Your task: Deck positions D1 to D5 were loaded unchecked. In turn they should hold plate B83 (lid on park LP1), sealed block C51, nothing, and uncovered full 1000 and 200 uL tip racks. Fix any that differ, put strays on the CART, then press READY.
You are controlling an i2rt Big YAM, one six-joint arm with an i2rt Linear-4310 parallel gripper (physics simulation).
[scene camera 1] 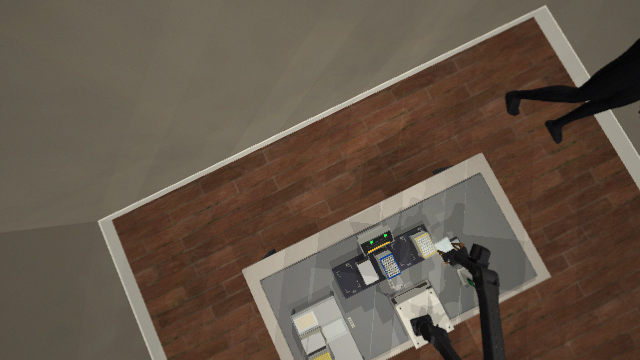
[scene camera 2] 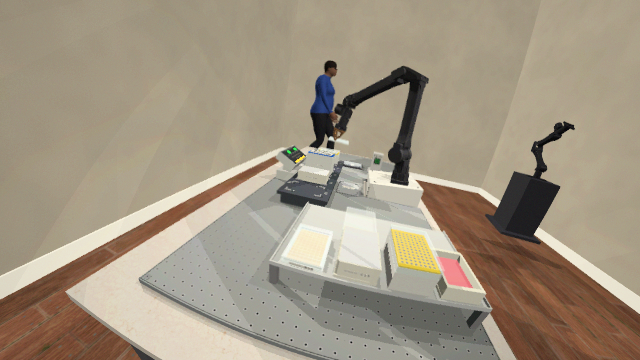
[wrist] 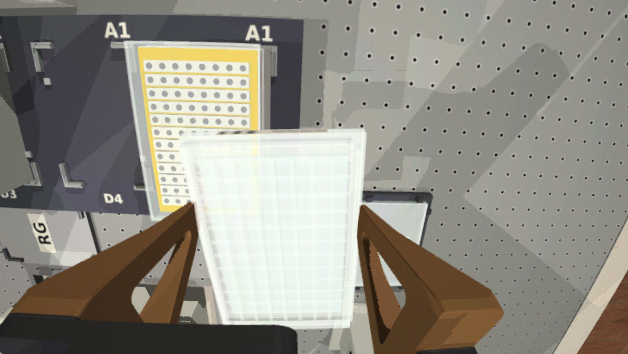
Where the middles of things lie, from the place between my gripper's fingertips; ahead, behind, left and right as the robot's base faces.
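Clear well plate [wrist: 277, 211]: 20 mm behind my hand.
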